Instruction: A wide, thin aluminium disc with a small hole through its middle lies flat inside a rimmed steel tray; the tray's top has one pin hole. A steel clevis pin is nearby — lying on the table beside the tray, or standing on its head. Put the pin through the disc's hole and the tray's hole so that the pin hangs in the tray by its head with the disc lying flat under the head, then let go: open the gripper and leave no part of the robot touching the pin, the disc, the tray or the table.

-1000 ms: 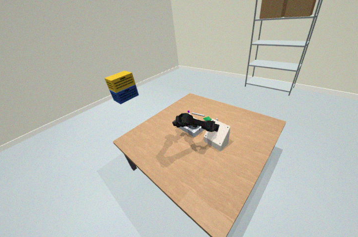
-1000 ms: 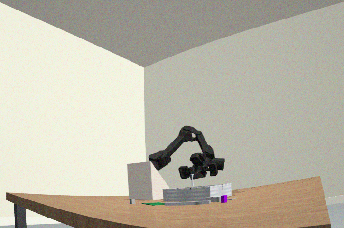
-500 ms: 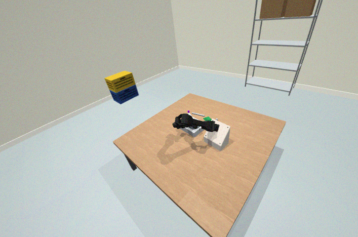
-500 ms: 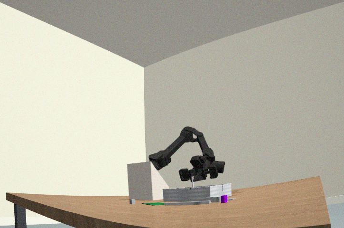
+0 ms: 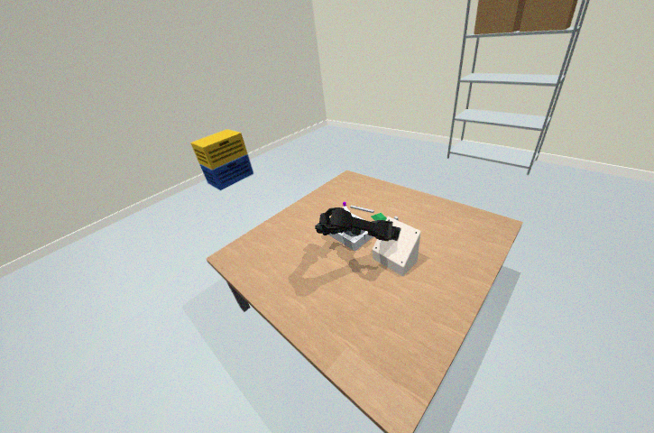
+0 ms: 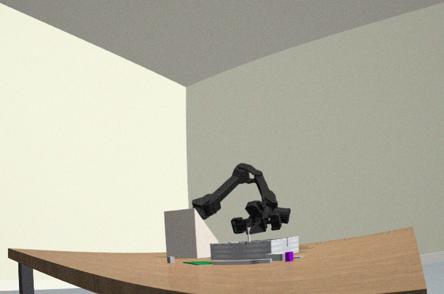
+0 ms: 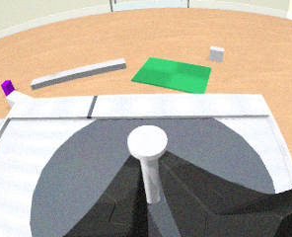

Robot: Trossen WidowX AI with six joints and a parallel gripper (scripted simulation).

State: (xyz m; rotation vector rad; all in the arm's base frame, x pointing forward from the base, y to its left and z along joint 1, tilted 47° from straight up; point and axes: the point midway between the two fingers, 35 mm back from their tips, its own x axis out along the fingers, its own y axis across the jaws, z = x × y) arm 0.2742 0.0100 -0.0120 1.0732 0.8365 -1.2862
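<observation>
Now: gripper tip 20 mm short of the steel tray and 50 mm above it. Also, from my gripper tip: steel clevis pin 10 mm below; green patch 50 mm behind, 210 mm to the right, 90 mm below; aluminium disc 30 mm below.
</observation>
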